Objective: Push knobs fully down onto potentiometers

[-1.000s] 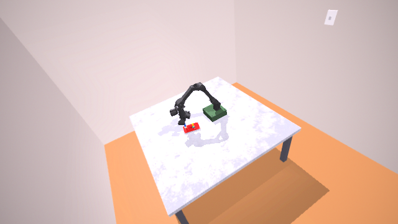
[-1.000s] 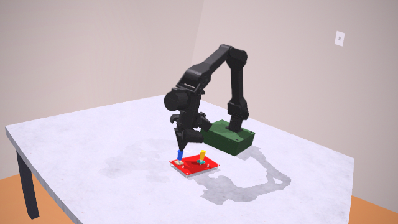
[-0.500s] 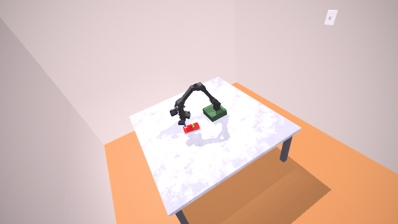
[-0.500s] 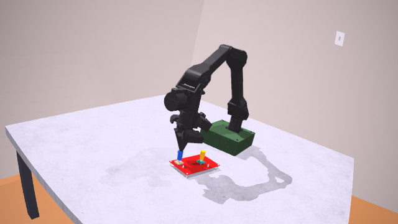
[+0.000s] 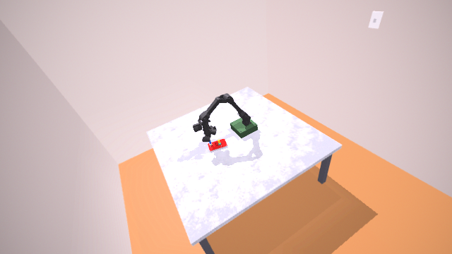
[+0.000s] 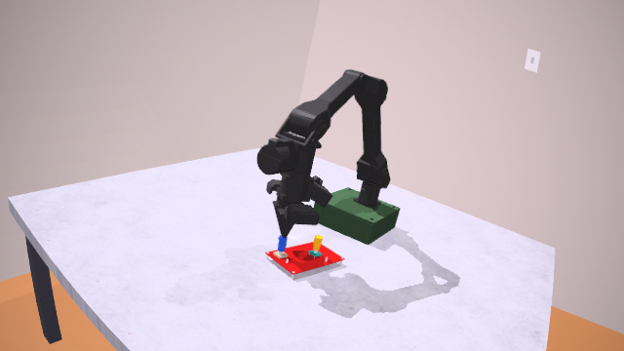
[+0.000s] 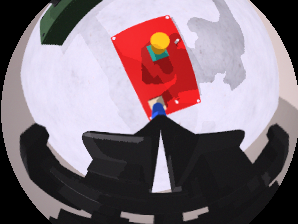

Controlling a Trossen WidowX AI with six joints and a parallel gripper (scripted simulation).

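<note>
My gripper tip is now 20 mm above the blue knob. Round my gripper tip: orange knob (70 mm behind, 50 mm to the left, 20 mm below).
</note>
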